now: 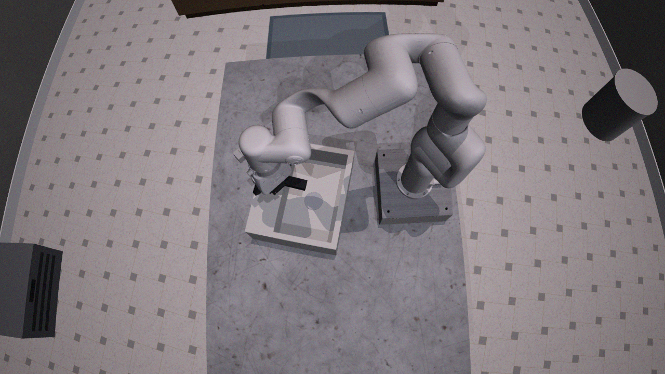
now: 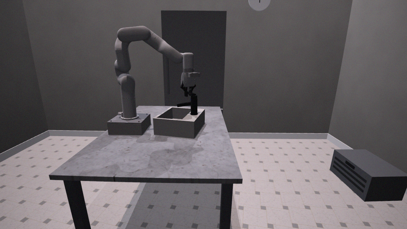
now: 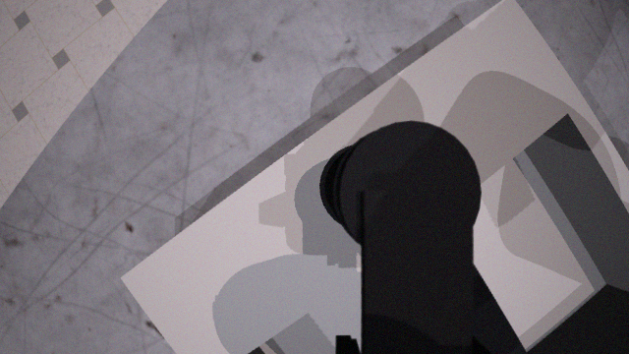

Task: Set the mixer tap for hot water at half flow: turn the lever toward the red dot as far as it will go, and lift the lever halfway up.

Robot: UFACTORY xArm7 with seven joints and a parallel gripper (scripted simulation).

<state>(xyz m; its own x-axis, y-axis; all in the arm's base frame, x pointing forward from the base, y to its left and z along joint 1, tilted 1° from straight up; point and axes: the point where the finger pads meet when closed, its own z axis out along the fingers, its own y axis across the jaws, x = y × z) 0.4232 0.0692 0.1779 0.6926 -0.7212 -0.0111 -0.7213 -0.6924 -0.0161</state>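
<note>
The black mixer tap is 3 cm ahead of my hand, 3 cm to the right of it and 4 cm below it. The rest, counted from my hand: lever (2 cm ahead, 2 cm to the right); grey sink block (7 cm behind, 3 cm to the right, 23 cm below).
</note>
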